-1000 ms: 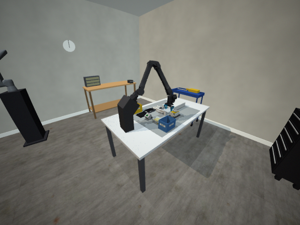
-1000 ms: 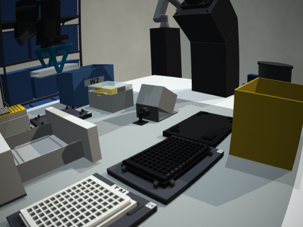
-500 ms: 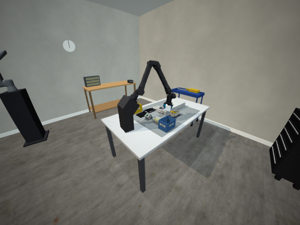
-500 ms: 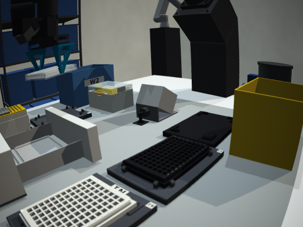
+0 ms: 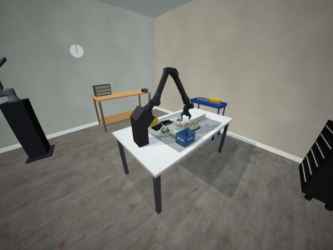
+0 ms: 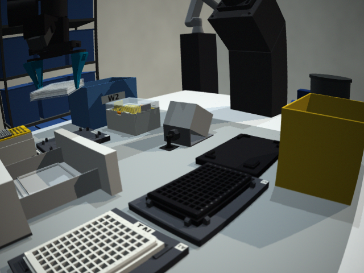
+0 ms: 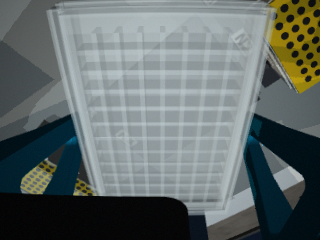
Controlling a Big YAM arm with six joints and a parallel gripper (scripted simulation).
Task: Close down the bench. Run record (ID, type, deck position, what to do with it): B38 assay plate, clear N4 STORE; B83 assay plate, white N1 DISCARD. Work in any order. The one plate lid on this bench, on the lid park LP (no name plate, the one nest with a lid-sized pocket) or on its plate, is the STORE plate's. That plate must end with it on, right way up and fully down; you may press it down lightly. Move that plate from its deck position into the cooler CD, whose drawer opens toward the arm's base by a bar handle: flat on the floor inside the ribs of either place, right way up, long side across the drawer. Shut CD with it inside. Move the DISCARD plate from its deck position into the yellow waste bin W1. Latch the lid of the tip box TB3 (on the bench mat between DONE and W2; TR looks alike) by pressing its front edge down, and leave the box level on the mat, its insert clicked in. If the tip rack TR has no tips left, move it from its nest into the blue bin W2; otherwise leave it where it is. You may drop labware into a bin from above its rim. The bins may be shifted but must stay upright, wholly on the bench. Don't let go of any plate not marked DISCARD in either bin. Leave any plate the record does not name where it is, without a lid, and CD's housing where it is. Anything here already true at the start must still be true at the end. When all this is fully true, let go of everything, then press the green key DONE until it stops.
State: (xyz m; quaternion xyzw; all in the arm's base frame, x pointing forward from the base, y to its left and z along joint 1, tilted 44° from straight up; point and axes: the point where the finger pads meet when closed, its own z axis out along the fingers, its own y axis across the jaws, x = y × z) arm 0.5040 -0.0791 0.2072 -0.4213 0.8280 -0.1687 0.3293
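Right now my hand is 110 mm short of the cooler drawer, 150 mm to the right of it and 120 mm above it. The rest, counted from my hand: tip rack TR: 130 mm ahead, 40 mm to the right, 90 mm below; clear plate lid: right at my hand; clear plate: right at my hand.
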